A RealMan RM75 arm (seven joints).
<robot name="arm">
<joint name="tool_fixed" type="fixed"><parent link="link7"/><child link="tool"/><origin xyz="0 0 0" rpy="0 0 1.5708"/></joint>
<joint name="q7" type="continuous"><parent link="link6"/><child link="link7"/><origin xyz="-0.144 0 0" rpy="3.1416 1.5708 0"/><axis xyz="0 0 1"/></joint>
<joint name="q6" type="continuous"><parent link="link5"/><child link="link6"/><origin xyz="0 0 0" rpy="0 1.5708 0"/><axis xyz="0 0 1"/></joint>
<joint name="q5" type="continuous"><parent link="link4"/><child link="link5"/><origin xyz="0 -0.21 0" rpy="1.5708 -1.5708 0"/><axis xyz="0 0 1"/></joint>
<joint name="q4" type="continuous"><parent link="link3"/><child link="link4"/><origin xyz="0 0 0" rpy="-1.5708 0 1.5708"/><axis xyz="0 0 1"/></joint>
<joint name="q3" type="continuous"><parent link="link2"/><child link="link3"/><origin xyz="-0.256 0 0" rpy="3.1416 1.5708 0"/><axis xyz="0 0 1"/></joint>
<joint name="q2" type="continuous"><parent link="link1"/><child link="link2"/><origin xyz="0 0 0" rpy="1.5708 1.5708 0"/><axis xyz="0 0 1"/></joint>
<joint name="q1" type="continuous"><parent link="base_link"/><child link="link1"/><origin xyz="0 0 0.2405" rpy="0 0 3.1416"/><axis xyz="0 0 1"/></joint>
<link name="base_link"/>
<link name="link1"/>
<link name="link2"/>
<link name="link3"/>
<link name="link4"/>
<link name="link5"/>
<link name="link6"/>
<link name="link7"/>
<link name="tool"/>
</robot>
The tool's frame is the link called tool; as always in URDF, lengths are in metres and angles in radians. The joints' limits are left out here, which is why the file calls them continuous.
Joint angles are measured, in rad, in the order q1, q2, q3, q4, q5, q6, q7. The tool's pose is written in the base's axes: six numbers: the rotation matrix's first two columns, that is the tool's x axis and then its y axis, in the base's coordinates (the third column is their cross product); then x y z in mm. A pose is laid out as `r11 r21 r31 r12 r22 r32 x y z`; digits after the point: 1 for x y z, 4 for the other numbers.
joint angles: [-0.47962 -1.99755 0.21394 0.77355 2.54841 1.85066 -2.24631]
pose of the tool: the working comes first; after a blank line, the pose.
Where each joint sits with the arm in this pose, in the base's axes (m; each line is computed from the numbers above, not from the rounded line before):
q1: 0.0000 0.0000 0.2405
q2: 0.0000 0.0000 0.2405
q3: -0.2067 0.1075 0.1345
q4: -0.2067 0.1075 0.1345
q5: -0.3664 0.2257 0.2029
q6: -0.3664 0.2257 0.2029
q7: -0.3385 0.2701 0.0688
the tool: -0.3385 0.2701 0.0688

0.0472 0.9452 0.3231 0.9800 -0.1063 0.1680 -338.5 270.1 68.8
